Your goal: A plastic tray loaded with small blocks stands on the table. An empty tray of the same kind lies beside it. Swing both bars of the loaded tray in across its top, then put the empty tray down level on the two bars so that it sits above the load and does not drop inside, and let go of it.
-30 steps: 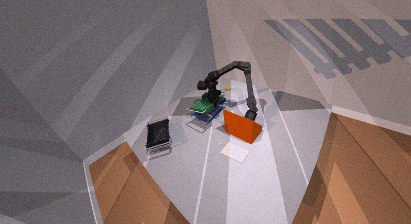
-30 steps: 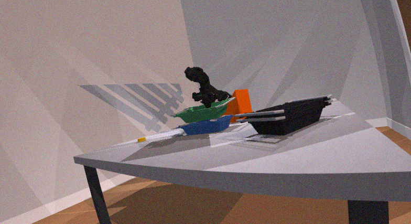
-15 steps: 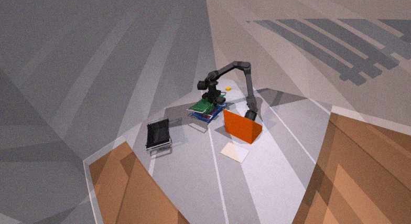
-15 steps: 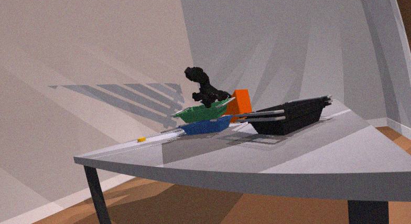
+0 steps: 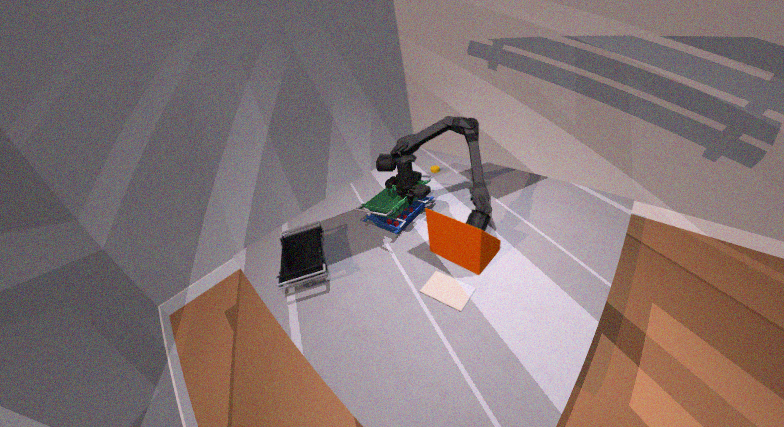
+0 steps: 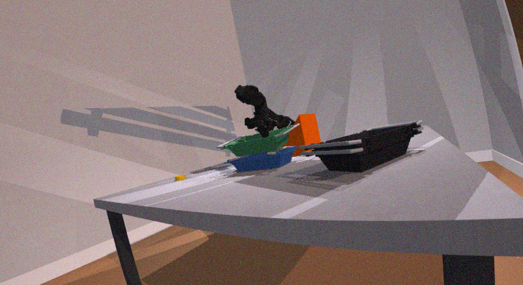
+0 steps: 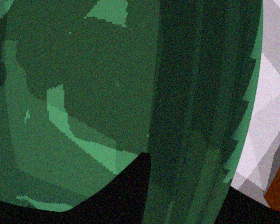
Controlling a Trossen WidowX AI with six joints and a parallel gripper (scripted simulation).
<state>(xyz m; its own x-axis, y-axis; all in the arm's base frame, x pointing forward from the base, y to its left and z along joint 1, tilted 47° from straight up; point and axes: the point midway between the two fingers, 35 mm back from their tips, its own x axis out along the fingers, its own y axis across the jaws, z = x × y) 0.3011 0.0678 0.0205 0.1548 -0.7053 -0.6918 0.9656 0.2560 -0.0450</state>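
Right now my gripper tip is 70 mm short of the green tray, 10 mm to the right of it and 20 mm below it. Also, from my gripper tip: beige flat card 360 mm behind, 170 mm to the left, 90 mm below; yellow block 240 mm ahead, 400 mm to the right, 80 mm below.
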